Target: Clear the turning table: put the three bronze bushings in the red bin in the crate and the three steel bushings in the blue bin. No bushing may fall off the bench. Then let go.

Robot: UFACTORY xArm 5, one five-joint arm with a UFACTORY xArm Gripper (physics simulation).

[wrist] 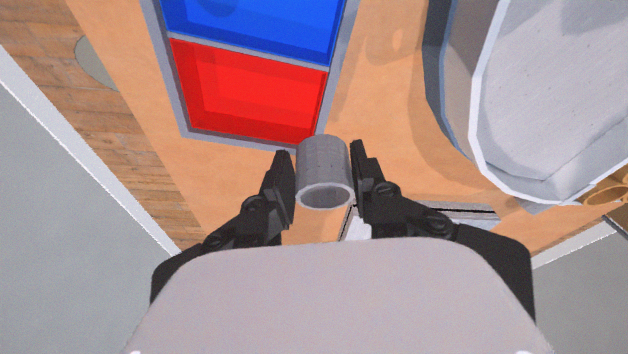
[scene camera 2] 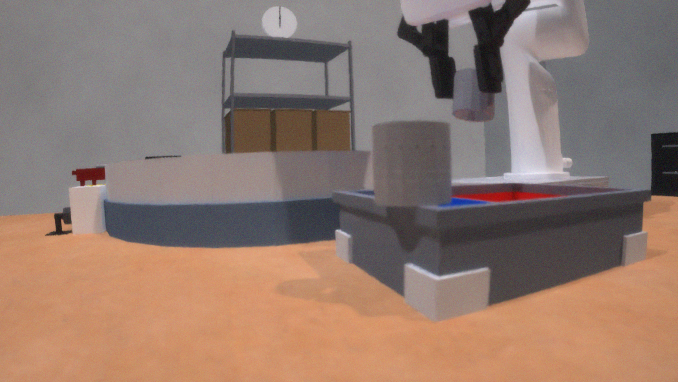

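Seen in the pictures: gripper, between the fingertips: (wrist: pixel 321 163) (scene camera 2: pixel 468 95); arm's base, origin of its link: (scene camera 2: pixel 536 178).
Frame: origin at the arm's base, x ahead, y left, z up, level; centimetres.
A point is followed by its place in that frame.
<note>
My gripper (scene camera 2: pixel 467 93) @(x 34.2, y 19.3, z 8.8 cm) (wrist: pixel 321 163) @(x 34.2, y 19.3, z 8.8 cm) is shut on a steel bushing (scene camera 2: pixel 472 109) @(x 35.0, y 20.5, z 7.3 cm) (wrist: pixel 325 167) @(x 35.1, y 19.2, z 10.1 cm), held high above the bench. In the wrist view it overlaps the edge of the red bin (scene camera 2: pixel 520 195) @(x 29.1, y 20.7, z -0.3 cm) (wrist: pixel 260 95) @(x 32.6, y 25.7, z -3.6 cm). The blue bin (scene camera 2: pixel 462 202) @(x 37.9, y 22.3, z -0.3 cm) (wrist: pixel 270 25) @(x 39.2, y 24.5, z -3.6 cm) adjoins it in the grey crate (scene camera 2: pixel 540 235) @(x 40.8, y 32.2, z -1.1 cm) (wrist: pixel 171 75) @(x 35.5, y 32.2, z 0.8 cm). Another steel bushing (scene camera 2: pixel 412 162) @(x 47.8, y 30.3, z 2.7 cm) stands upright at the crate's rim by the blue bin; its support is unclear. Bronze bushings (wrist: pixel 606 193) @(x 29.6, y -14.5, z 4.0 cm) partly show at the edge of the turning table (scene camera 2: pixel 200 180) @(x 56.5, y 9.7, z 1.9 cm) (wrist: pixel 477 100) @(x 37.9, y 8.0, z 4.2 cm). Their count and the third steel bushing are not visible.
The turning table's raised wall stands beside the crate. A white block (scene camera 2: pixel 87 210) @(x 71.2, y -3.5, z -1.3 cm) with a red device (scene camera 2: pixel 90 175) stands at its far left. The robot's white column (scene camera 2: pixel 535 120) @(x 3.7, y 3.0, z 10.1 cm) rises behind the crate. A shelf rack (scene camera 2: pixel 352 100) with boxes stands in the background.
</note>
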